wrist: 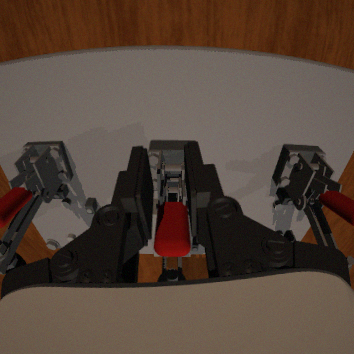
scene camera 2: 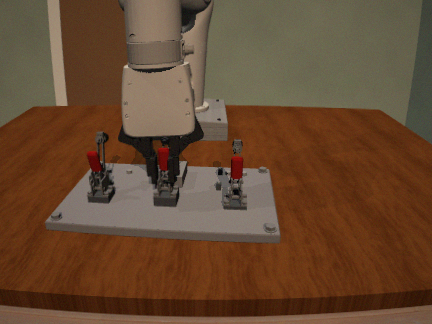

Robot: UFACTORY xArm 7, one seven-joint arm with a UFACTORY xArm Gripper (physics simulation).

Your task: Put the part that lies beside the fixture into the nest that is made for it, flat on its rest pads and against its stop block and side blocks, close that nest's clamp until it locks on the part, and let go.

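Frame: origin at the arm's base, x up, y back, z right, level; metres.
Seen in the pictures: gripper, fingertip midpoint: (wrist: 167, 165) (scene camera 2: 164, 180).
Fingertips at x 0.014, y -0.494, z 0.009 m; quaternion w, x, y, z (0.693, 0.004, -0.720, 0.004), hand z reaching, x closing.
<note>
Pixels of each thing's top centre, then the offset from my fingertips to it. "pt": a spot on its surface instead. Level surfaces: height alone.
- part, top centre: (wrist: 171, 238) (scene camera 2: 173, 168) dz -0.006, dx -0.026, dy +0.104 m
- middle clamp's red handle, top centre: (wrist: 171, 251) (scene camera 2: 163, 149) dz +0.001, dx +0.039, dy +0.024 m
- dark tip, surface spot: (wrist: 171, 275) pt dz +0.001, dx +0.051, dy +0.027 m
- fixture plate, top centre: (wrist: 172, 186) (scene camera 2: 169, 192) dz -0.002, dx -0.052, dy +0.061 m
- wooden table, surface height: dx -0.067 m
A pale grey block, apparently the part (scene camera 2: 181, 174), shows in the middle nest behind the middle clamp; its seating is hidden. The middle clamp's red handle (scene camera 2: 163, 159) (wrist: 172, 230) stands upright in the scene view. My gripper (scene camera 2: 163, 180) (wrist: 167, 165) is partly open, with its fingers on either side of this handle and narrow gaps, holding nothing. The middle clamp's arm is mostly hidden behind handle and fingers, with a dark tip (wrist: 171, 275) showing below the handle in the wrist view. The fixture plate (scene camera 2: 125, 215) (wrist: 175, 90) lies flat on the table.
Two other clamps flank the middle one, with red handles (scene camera 2: 94, 161) (scene camera 2: 237, 167) and raised arms. Small dark blocks (scene camera 2: 220, 171) stand behind the clamp at the scene view's right. Bolts (scene camera 2: 270, 227) sit at the plate's corners. The robot base (scene camera 2: 214, 127) is behind the fixture on the wooden table (scene camera 2: 340, 215).
</note>
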